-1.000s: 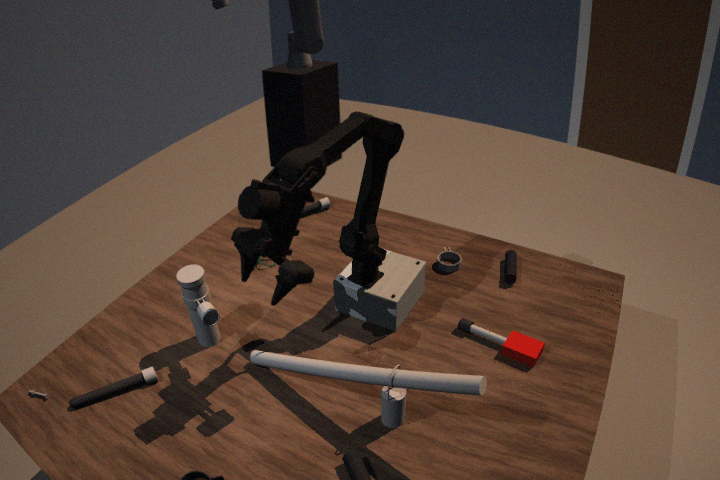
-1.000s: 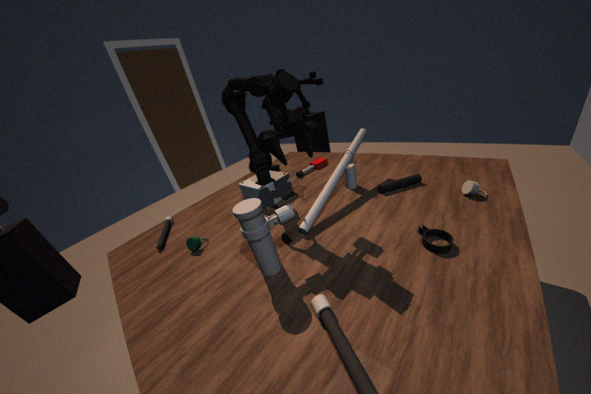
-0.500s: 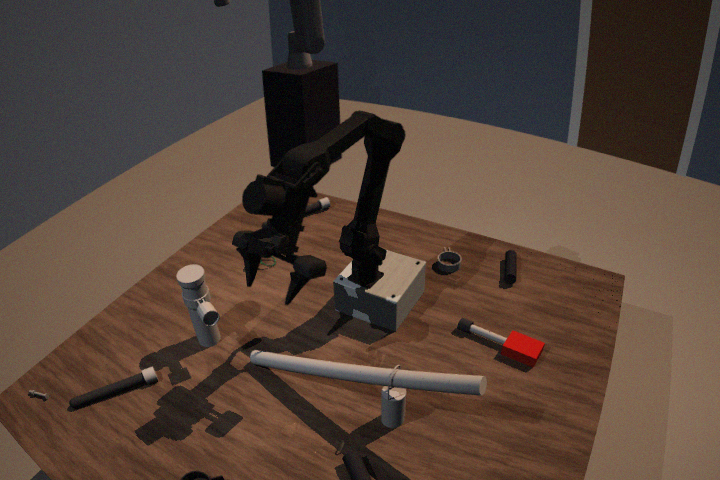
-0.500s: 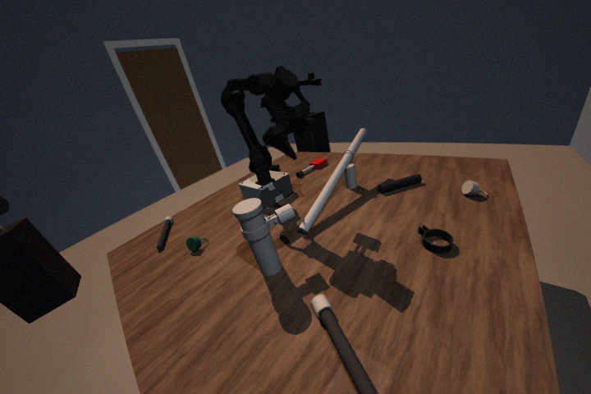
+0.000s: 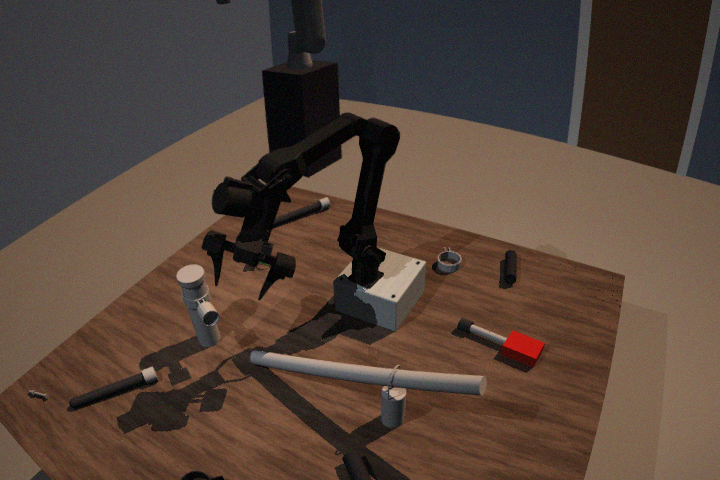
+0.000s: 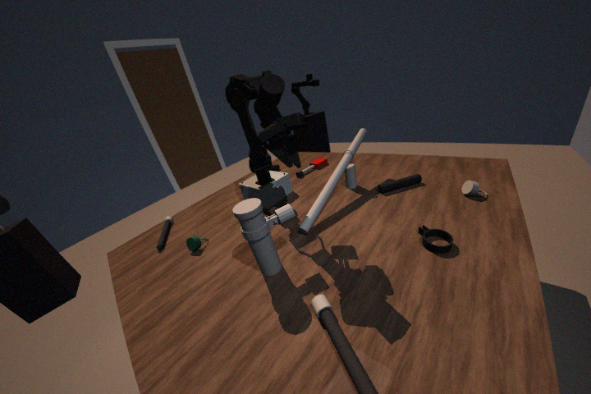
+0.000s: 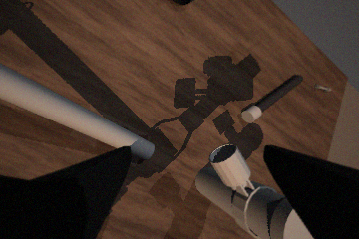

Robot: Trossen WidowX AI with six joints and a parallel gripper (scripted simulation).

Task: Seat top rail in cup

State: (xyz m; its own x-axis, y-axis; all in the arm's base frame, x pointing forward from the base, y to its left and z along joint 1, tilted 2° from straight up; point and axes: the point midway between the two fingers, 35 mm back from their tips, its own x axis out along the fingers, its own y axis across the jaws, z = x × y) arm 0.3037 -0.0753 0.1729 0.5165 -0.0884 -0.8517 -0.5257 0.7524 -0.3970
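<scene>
My gripper tip is now 2 cm short of the rail-end cup, 11 cm to the left of it and 9 cm above it. From my gripper tip the other things lie so: green piece 32 cm behind, 27 cm to the right, 22 cm below; then dark cylinder 66 cm behind, 33 cm to the left, 21 cm below; then short post 6 cm behind, 33 cm to the left, 12 cm below.
</scene>
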